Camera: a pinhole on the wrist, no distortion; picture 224 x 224 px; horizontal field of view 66.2 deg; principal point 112.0 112.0 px. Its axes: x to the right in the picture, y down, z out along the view. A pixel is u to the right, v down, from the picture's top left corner.
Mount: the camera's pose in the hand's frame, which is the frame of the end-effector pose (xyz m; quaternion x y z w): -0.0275 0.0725 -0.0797 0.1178 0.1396 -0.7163 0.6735
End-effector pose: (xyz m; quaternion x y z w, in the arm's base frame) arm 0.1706 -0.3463 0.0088 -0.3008 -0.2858 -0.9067 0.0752
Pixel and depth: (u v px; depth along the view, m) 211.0 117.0 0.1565
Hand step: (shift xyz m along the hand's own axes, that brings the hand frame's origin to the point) -0.0258 -0.0679 0.0340
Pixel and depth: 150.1 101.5 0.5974
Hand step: -0.0610 -0.2632 0.4321
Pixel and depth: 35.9 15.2 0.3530
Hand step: -0.2089 0.1023 0.3137
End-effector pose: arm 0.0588 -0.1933 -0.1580 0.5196 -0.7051 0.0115 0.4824
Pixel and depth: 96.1 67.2 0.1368
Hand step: -0.0596 0.0372 0.0540
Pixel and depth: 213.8 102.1 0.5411
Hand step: -0.0690 -0.4187 0.3122
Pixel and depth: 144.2 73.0 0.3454
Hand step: -0.1033 -0.1075 0.2228
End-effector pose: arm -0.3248 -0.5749 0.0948 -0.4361 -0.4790 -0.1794 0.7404
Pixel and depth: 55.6 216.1 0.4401
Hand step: 0.2564 0.0349 0.3716
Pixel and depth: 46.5 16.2 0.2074
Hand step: -0.1337 0.0780 0.1468
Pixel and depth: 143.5 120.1 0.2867
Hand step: -0.0119 -0.0800 0.1686
